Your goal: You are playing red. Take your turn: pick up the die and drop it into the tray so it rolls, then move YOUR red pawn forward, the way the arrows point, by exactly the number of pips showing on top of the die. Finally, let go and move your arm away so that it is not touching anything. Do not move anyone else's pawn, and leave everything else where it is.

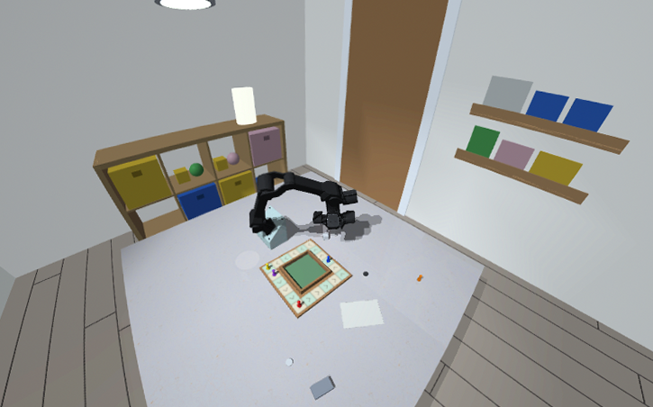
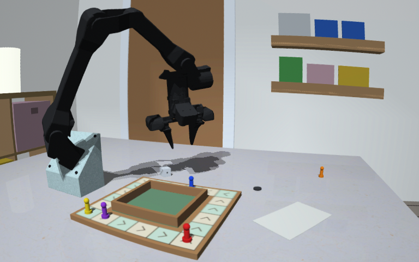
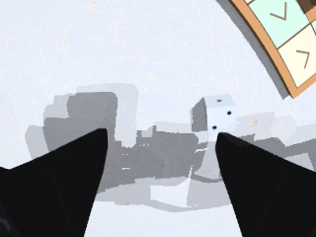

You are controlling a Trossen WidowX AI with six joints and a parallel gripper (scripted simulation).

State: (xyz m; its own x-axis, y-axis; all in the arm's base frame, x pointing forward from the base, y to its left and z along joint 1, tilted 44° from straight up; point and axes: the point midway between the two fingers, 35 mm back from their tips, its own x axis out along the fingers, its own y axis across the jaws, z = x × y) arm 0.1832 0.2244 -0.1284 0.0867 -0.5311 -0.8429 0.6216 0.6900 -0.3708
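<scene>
The grey die is 80 mm below my gripper tip, 50 mm behind it and 20 mm to the right of it. Round my gripper tip: black disc 230 mm ahead, 90 mm below; then blue pawn 100 mm to the right, 90 mm ahead, 60 mm below; then purple pawn 340 mm to the right, 60 mm below, 20 mm ahead.
</scene>
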